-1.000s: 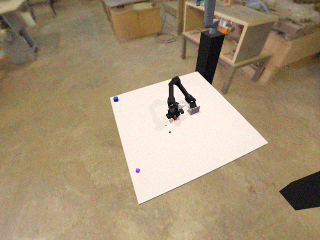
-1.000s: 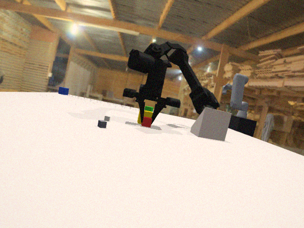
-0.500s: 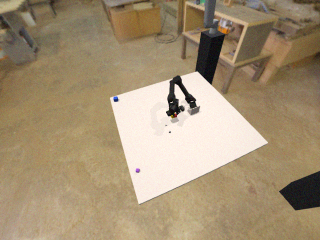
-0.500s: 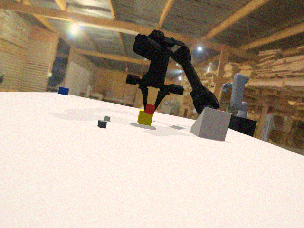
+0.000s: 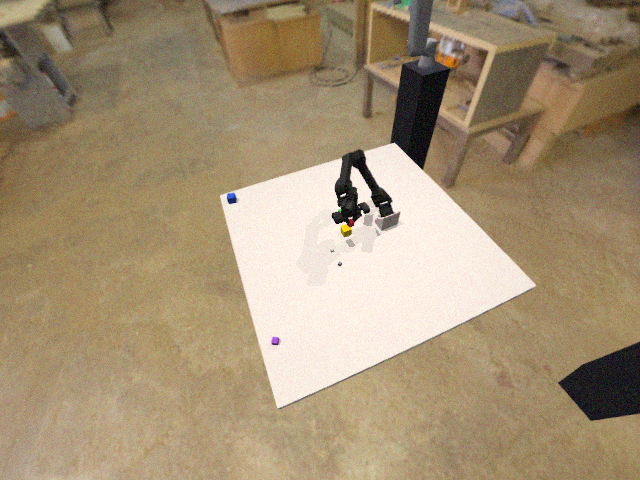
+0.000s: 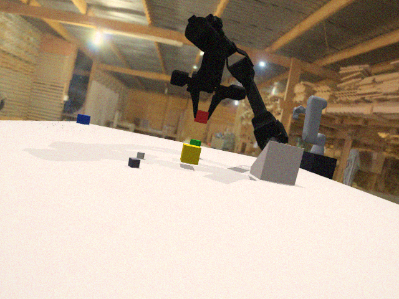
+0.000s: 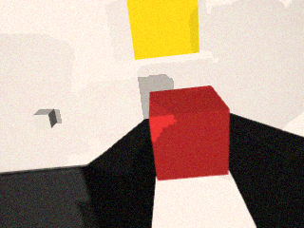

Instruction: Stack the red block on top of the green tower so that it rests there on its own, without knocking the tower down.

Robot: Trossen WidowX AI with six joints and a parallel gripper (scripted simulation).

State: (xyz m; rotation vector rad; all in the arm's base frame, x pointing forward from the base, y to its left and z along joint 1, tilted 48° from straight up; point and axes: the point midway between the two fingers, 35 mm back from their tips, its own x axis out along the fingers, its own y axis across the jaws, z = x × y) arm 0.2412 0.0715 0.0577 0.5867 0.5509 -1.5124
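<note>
Right now my gripper tip is 10 cm above the yellow block and 4 cm to the left of it. The rest, counted from my gripper tip: red block: 1 cm above; purple block: 56 cm ahead, 36 cm to the left, 11 cm below; blue block: 60 cm to the right, 51 cm ahead, 10 cm below.
</note>
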